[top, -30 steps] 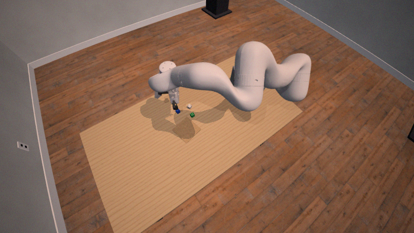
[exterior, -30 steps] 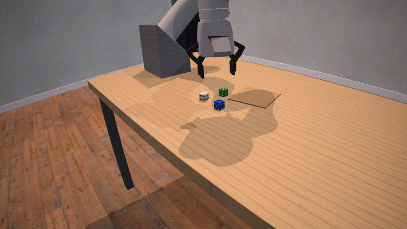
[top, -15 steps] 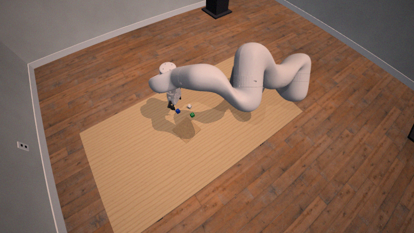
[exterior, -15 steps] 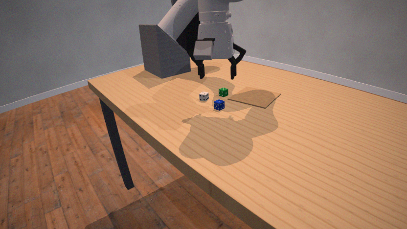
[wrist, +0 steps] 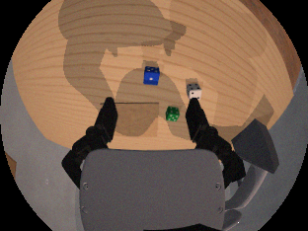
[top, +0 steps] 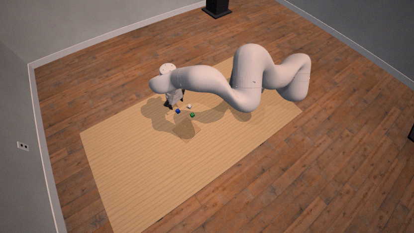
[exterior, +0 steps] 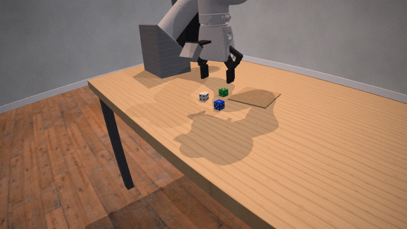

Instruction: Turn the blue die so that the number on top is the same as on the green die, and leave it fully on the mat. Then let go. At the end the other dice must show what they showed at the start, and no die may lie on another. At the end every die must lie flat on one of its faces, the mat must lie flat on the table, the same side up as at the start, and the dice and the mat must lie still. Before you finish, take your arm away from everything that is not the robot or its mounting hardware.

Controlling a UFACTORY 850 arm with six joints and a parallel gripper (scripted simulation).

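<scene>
My hand is 9 cm above the blue die. The rest, counted from my hand: white die 9 cm behind, 2 cm to the left, 9 cm below; mat 3 cm ahead, 15 cm to the left, 10 cm below; green die 6 cm behind, 9 cm to the left, 9 cm below.
</scene>
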